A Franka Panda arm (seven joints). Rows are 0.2 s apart.
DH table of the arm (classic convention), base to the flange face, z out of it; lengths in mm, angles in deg. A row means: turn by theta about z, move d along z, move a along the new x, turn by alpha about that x. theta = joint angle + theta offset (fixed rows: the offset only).
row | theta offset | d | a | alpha
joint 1 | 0 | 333 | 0 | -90
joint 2 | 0 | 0 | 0 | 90
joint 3 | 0 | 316 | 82.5 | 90
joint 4 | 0 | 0 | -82.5 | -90
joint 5 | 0 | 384 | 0 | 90
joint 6 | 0 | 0 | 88 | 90
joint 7 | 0 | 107 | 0 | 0
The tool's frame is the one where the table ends.
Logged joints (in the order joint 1, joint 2, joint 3, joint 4, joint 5, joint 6, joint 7), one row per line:
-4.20, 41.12, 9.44, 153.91, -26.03, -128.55, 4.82
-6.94, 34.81, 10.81, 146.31, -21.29, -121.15, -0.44
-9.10, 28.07, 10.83, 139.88, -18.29, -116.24, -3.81
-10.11, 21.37, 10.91, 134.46, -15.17, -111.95, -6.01
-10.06, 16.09, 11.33, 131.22, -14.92, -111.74, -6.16
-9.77, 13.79, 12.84, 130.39, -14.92, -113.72, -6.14
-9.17, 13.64, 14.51, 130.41, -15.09, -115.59, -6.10
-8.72, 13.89, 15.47, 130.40, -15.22, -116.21, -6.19
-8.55, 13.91, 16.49, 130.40, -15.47, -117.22, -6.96
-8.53, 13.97, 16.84, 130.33, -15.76, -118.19, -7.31
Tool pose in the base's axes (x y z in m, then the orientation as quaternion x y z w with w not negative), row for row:
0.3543, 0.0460, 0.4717, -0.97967, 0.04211, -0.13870, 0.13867
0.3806, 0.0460, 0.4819, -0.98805, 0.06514, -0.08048, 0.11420
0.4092, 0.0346, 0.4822, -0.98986, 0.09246, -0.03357, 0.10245
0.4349, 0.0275, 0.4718, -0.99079, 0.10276, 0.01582, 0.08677
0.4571, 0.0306, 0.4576, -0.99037, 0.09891, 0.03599, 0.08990
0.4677, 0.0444, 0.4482, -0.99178, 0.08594, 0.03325, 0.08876
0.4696, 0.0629, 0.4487, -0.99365, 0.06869, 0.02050, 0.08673
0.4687, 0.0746, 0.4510, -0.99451, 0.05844, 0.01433, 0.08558
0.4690, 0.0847, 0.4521, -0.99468, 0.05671, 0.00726, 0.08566
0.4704, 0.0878, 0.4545, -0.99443, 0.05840, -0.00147, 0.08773
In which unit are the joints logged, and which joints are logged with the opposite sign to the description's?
The joints are logged in degrees. Opposite sign: joint 2, joint 4, joint 5, joint 6, joint 7.
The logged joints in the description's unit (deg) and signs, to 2 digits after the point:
-4.20, -41.12, 9.44, -153.91, 26.03, 128.55, -4.82
-6.94, -34.81, 10.81, -146.31, 21.29, 121.15, 0.44
-9.10, -28.07, 10.83, -139.88, 18.29, 116.24, 3.81
-10.11, -21.37, 10.91, -134.46, 15.17, 111.95, 6.01
-10.06, -16.09, 11.33, -131.22, 14.92, 111.74, 6.16
-9.77, -13.79, 12.84, -130.39, 14.92, 113.72, 6.14
-9.17, -13.64, 14.51, -130.41, 15.09, 115.59, 6.10
-8.72, -13.89, 15.47, -130.40, 15.22, 116.21, 6.19
-8.55, -13.91, 16.49, -130.40, 15.47, 117.22, 6.96
-8.53, -13.97, 16.84, -130.33, 15.76, 118.19, 7.31

